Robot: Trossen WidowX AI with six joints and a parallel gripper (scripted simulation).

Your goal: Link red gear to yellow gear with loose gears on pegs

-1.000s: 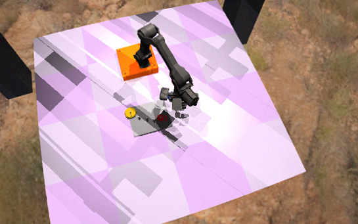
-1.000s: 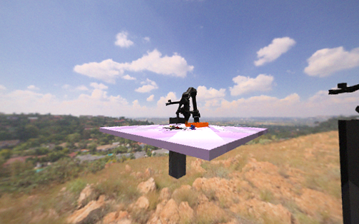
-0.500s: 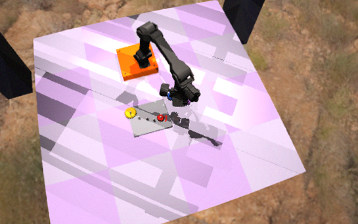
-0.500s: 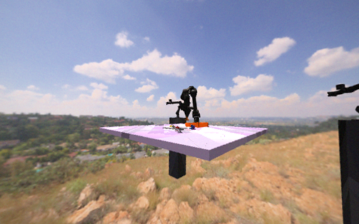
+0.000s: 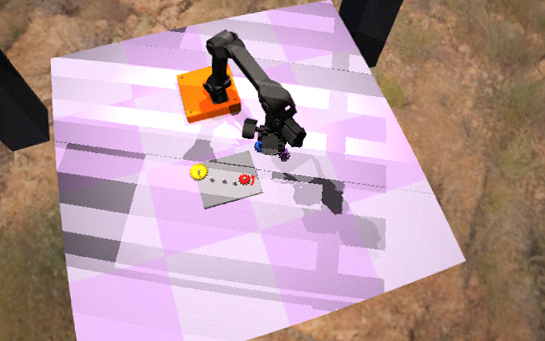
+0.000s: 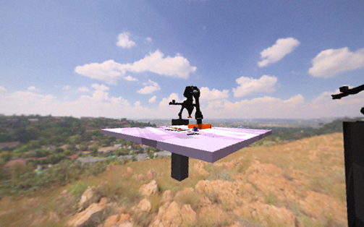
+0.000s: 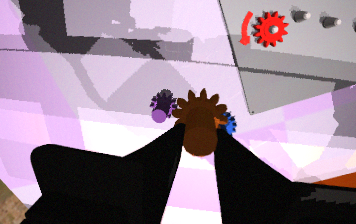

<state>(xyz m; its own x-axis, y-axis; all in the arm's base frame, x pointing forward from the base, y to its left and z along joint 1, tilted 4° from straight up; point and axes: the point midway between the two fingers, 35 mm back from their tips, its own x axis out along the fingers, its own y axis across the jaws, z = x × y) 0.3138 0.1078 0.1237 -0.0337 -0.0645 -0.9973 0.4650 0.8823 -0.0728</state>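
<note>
My gripper tip is 14 cm above the red gear, 10 cm to the left of it and 3 cm short of it. From my gripper tip the other things lie so: orange gear 1 cm below; then purple gear 14 cm below, 6 cm to the left, 2 cm behind; then blue gear 14 cm below, 8 cm behind.
</note>
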